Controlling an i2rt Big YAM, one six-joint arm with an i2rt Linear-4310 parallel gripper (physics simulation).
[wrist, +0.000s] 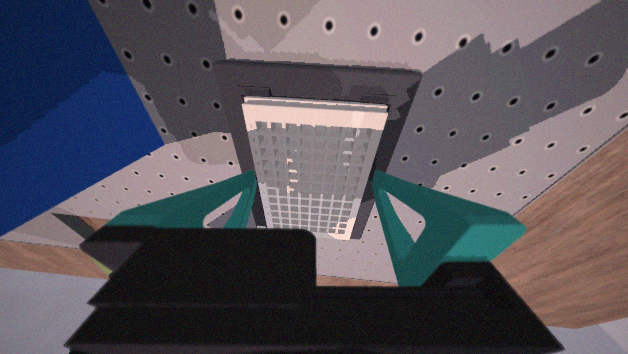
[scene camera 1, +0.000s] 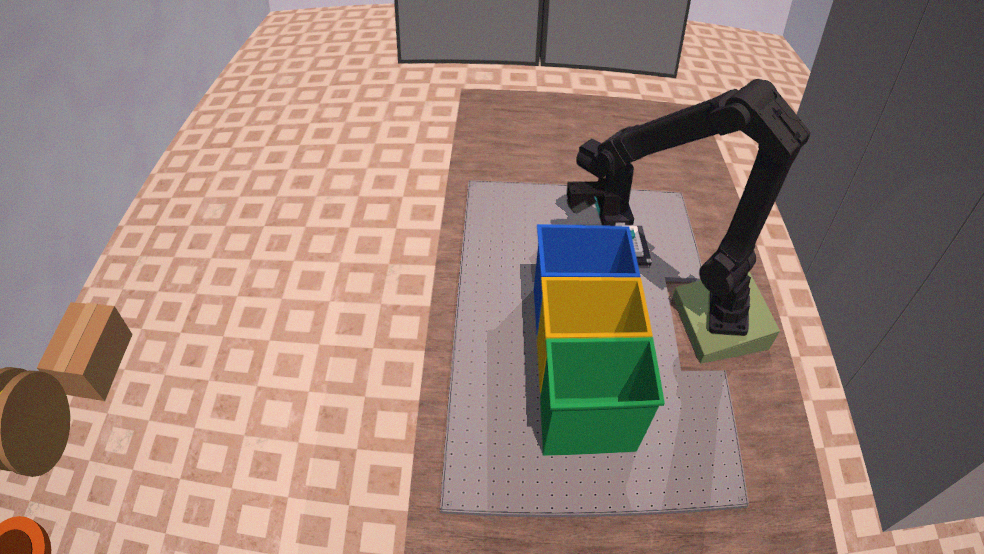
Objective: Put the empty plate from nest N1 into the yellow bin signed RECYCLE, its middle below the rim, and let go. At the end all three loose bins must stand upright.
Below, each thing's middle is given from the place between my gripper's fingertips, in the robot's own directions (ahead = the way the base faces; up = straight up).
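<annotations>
The white plate [wrist: 312,158] is 10 mm behind my hand. Counting from my hand again, the green bin [scene camera 1: 599,395] is 20 mm behind, 470 mm to the left and 70 mm above. Then there's the blue bin [scene camera 1: 563,250], which is 40 mm ahead of my hand, 210 mm to the left of it and 70 mm above it. And the yellow bin [scene camera 1: 572,307] is 10 mm ahead of my hand, 340 mm to the left of it and 70 mm above it.
</annotations>
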